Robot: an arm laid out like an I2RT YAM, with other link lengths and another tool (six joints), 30 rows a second.
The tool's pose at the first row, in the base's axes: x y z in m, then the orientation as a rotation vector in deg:
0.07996, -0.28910, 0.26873, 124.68, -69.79, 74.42
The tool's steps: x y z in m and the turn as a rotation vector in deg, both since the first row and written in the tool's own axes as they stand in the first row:
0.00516, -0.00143, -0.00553, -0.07, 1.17, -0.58
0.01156, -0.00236, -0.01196, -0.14, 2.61, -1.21
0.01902, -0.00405, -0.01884, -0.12, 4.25, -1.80
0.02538, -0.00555, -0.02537, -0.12, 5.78, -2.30
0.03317, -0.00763, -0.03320, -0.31, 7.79, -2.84
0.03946, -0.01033, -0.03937, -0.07, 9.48, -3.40
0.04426, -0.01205, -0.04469, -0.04, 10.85, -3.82
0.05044, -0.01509, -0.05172, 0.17, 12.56, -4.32
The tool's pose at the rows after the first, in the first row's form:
0.07917, -0.28732, 0.27618, 123.76, -68.66, 75.21
0.07775, -0.28589, 0.28507, 122.61, -67.36, 76.22
0.07692, -0.28425, 0.29519, 121.31, -66.00, 77.48
0.07589, -0.28240, 0.30419, 120.05, -64.80, 78.63
0.07492, -0.28010, 0.31514, 118.23, -63.44, 80.00
0.07504, -0.27774, 0.32405, 116.98, -62.00, 81.42
0.07452, -0.27575, 0.33113, 115.84, -60.94, 82.43
0.07441, -0.27259, 0.34045, 114.50, -59.58, 83.82

